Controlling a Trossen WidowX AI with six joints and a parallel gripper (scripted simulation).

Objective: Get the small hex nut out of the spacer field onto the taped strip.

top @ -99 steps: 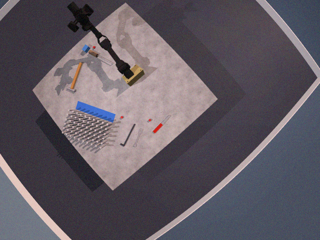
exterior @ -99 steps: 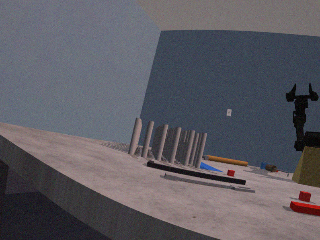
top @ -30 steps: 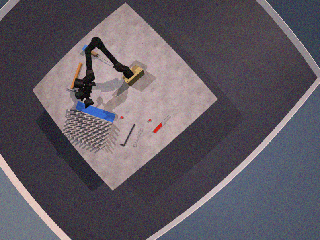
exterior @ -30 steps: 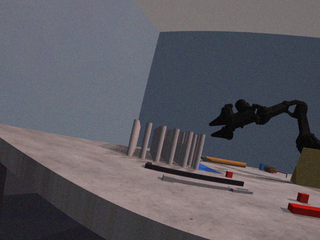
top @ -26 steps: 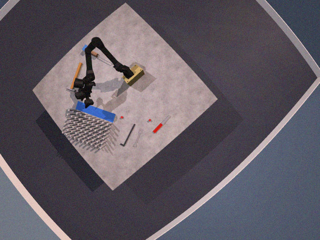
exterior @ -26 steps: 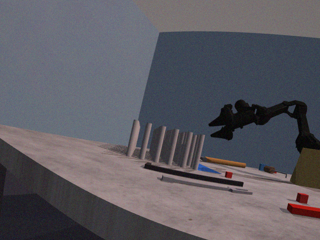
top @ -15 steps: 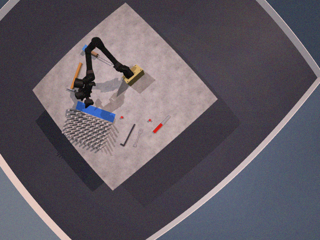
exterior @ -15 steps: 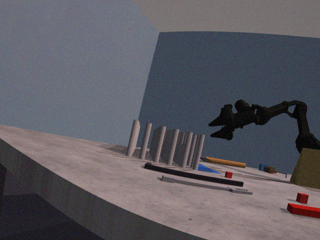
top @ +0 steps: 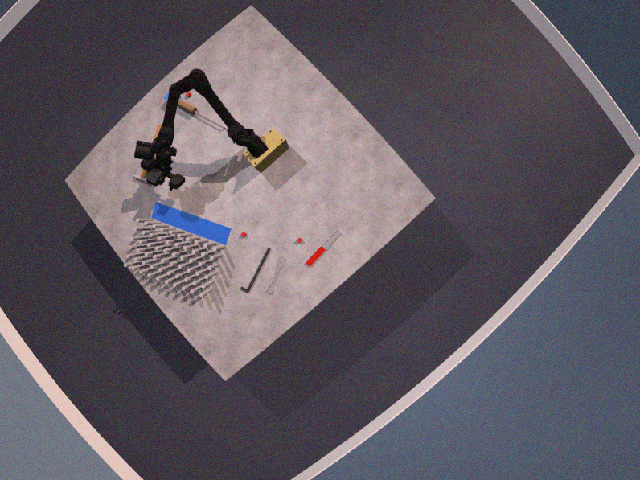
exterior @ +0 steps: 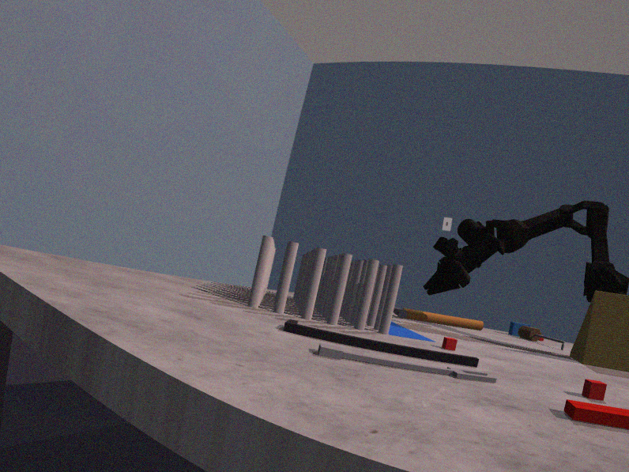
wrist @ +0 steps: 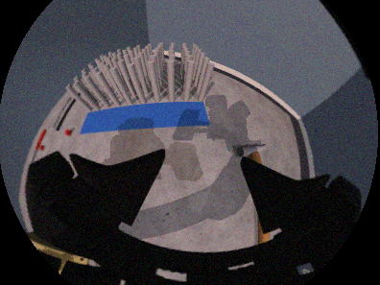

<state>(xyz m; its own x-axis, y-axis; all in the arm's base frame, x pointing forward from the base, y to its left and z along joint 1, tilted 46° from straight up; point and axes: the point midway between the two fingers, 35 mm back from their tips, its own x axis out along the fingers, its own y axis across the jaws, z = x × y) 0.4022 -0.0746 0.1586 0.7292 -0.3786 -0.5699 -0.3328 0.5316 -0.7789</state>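
My gripper tip is now 350 mm to the left of the blue cube, 250 mm past it and 60 mm above it. The rest, counted from my gripper tip: hook tool 320 mm behind, 160 mm to the right, 70 mm below; then grey wrench 610 mm to the left, 150 mm behind, 80 mm below; then blue taped strip 190 mm to the left, 80 mm below, 30 mm ahead.
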